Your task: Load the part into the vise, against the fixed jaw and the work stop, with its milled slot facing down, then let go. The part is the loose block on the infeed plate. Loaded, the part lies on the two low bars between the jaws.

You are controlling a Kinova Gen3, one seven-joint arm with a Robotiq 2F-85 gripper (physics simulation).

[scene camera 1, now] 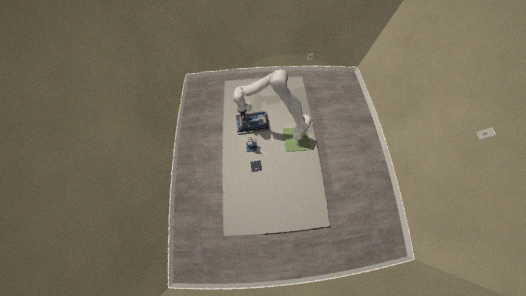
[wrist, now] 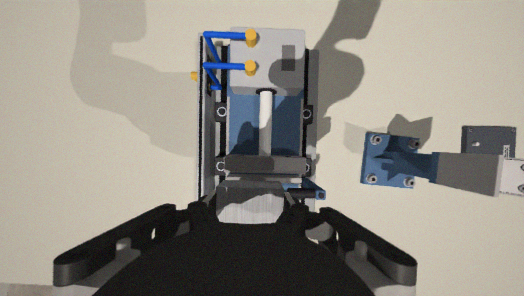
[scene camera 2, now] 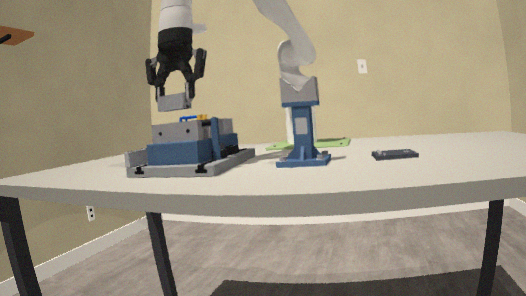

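Seen in the pictures: gripper, fingertip midpoint: (wrist: 250, 200) (scene camera 2: 174, 103); arm's base, origin of the base link: (scene camera 1: 297, 135).
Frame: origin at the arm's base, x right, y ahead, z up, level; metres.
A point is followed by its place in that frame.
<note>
The part, a grey block (scene camera 2: 173, 103) @(x 0.110, y 0.515, z 0.125 m) (wrist: 251, 204) @(x 0.120, y 0.492, z 0.143 m), is held between the fingertips of my gripper (scene camera 2: 175, 95) @(x 0.121, y 0.494, z 0.126 m) (wrist: 250, 200) @(x 0.121, y 0.494, z 0.126 m), which is shut on it. The part hangs roughly level above the vise (scene camera 1: 257, 121) @(x 0.114, y 0.376, z 0.056 m) (scene camera 2: 180, 151) @(x 0.075, y 0.553, z 0.035 m), with a visible gap over the grey front jaw (scene camera 2: 170, 133). In the wrist view the part lies below the dark jaw bar (wrist: 265, 164) @(x 0.110, y 0.461, z 0.088 m) and hides the space under it. The blue work stop (scene camera 2: 215, 138) @(x 0.033, y 0.493, z 0.051 m) (wrist: 320, 194) @(x 0.038, y 0.485, z 0.091 m), with its black rod (wrist: 301, 193) @(x 0.060, y 0.489, z 0.088 m), is to the right of the part. The milled slot and the two low bars cannot be made out.
A blue stand with a grey top (scene camera 2: 299, 91) @(x -0.110, y 0.414, z 0.127 m) (wrist: 467, 172) @(x -0.082, y 0.431, z 0.133 m) is right of the vise. A dark flat plate (scene camera 1: 256, 166) @(x -0.298, y 0.377, z 0.000 m) (scene camera 2: 395, 155) @(x -0.295, y 0.426, z -0.001 m) (wrist: 487, 140) @(x -0.282, y 0.362, z 0.000 m) lies beyond it. Blue tubes (wrist: 227, 65) @(x 0.171, y 0.358, z 0.102 m) with yellow fittings rise at the vise's grey end block (wrist: 272, 45) @(x 0.126, y 0.319, z 0.088 m). A green plate (scene camera 1: 296, 145) @(x -0.098, y 0.012, z -0.002 m) (scene camera 2: 332, 143) @(x -0.107, y 0.064, z -0.003 m) is under the arm's base.
</note>
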